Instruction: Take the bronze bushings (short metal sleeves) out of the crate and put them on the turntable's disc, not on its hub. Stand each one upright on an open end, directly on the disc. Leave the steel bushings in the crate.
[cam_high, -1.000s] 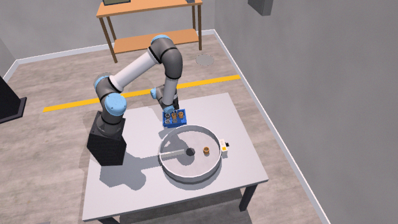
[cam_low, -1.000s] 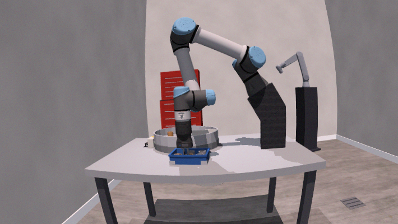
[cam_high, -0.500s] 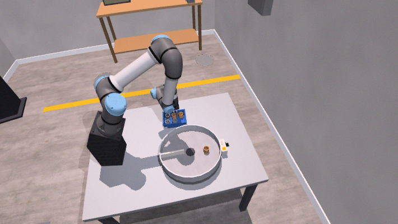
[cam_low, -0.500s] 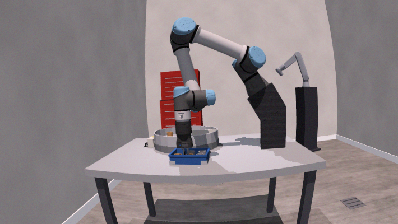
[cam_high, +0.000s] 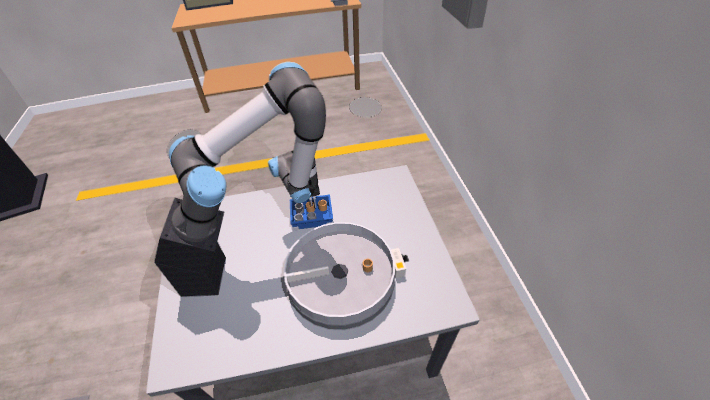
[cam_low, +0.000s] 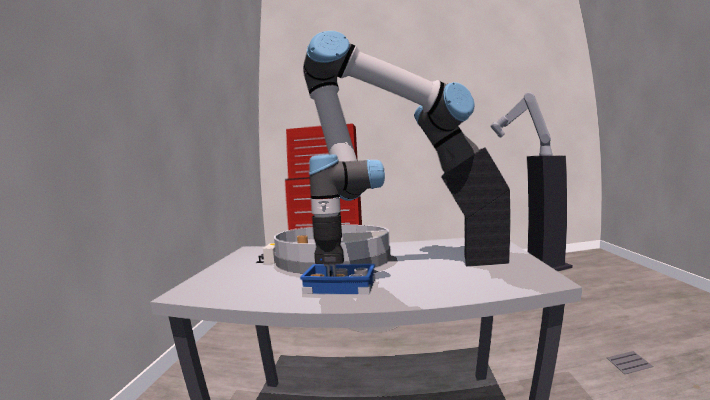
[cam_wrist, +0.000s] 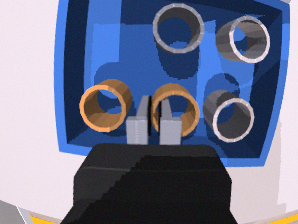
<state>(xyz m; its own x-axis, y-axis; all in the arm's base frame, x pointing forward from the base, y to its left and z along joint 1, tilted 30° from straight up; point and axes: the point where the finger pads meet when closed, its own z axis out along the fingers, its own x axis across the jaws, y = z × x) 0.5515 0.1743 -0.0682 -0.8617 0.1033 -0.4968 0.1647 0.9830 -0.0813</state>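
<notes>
The blue crate is 2 cm behind my hand, 3 cm to the right of it and 2 cm below it. Also, from my hand: turntable disc (2 cm behind, 39 cm to the right, 1 cm above).
</notes>
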